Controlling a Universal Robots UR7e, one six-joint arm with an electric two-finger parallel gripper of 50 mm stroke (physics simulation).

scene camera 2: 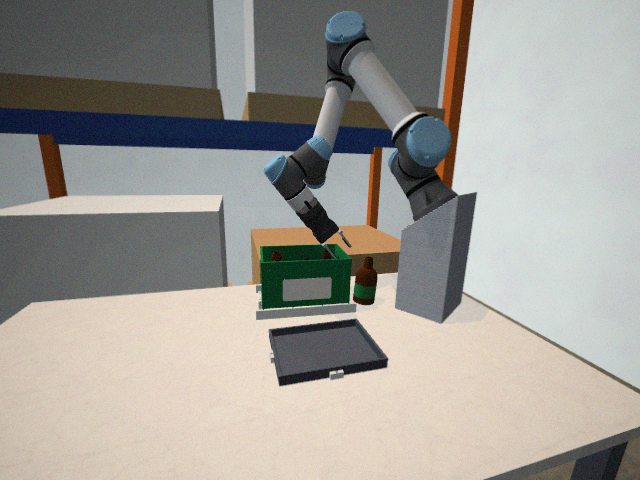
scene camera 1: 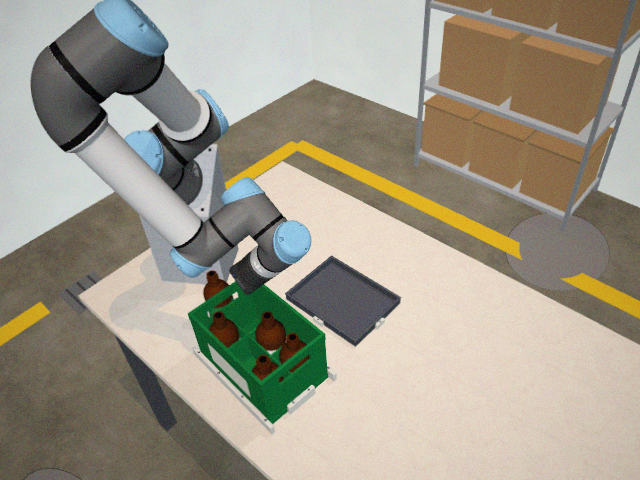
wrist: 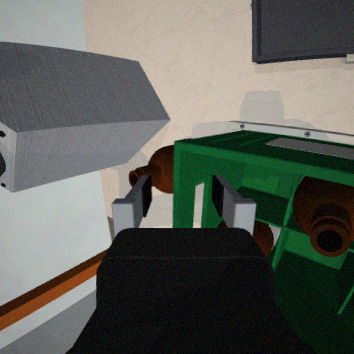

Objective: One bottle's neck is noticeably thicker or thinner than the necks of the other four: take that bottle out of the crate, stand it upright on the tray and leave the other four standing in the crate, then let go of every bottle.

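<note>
The green crate stands on the table. Four brown bottles stand in it: one near the label side, one near the middle, and two at the far end from the robot base. A fifth brown bottle stands upright outside, beside the crate's base-side end. Neck differences are hard to judge. My gripper is open and empty, tilted above that end wall; its fingertips are hidden in scene camera 1. The dark tray holds no bottle.
The grey robot pedestal rises close to the outside bottle. Light fixture strips edge the crate. Small clips sit at the tray's rim. A shelf unit with boxes stands beyond the table.
</note>
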